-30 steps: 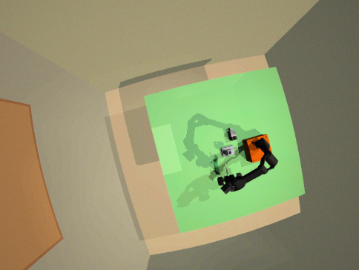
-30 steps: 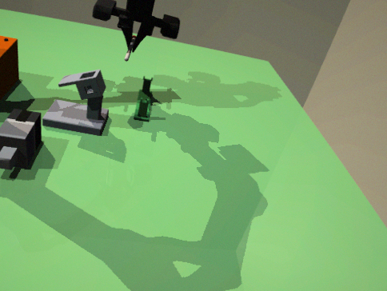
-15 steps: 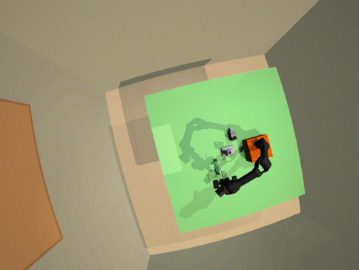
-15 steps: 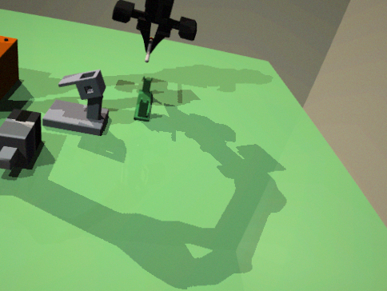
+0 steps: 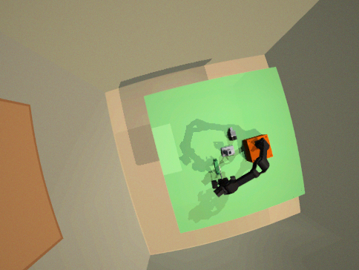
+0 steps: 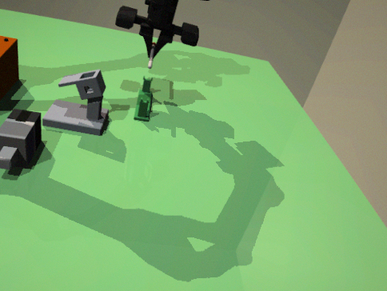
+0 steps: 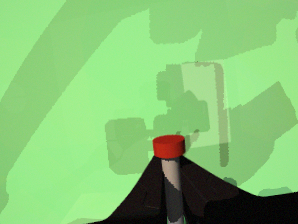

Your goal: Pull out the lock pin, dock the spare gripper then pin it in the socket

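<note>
Right now the green rest is 100 mm to the right of my gripper tip, 50 mm below it and 10 mm behind it. From my gripper tip the other things lie so: grey mount 200 mm to the right, 130 mm behind, 30 mm below; then spare gripper 340 mm to the right, 220 mm behind, 50 mm below.
</note>
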